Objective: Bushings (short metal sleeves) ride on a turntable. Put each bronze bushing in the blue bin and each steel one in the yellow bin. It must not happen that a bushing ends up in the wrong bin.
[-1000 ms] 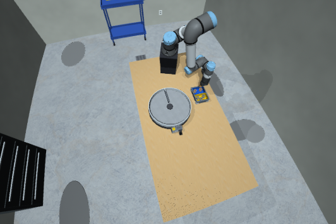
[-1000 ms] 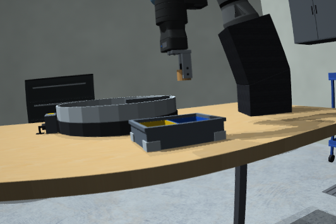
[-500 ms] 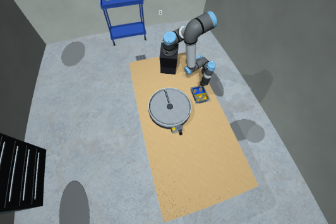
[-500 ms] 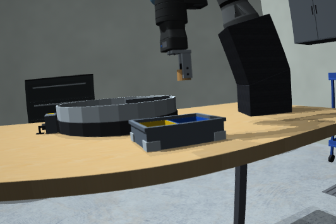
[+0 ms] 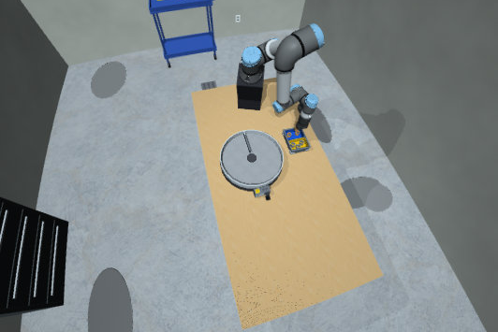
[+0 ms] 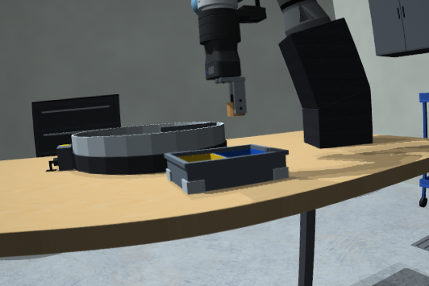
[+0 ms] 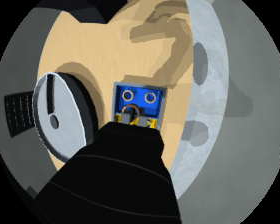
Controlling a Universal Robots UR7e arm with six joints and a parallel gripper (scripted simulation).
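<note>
Right now my hand is 11 cm above the grey two-part tray, 3 cm short of it and 1 cm to the left of it. Also, from my hand: round grey turntable: 38 cm to the right, 8 cm below, 4 cm ahead.
</note>
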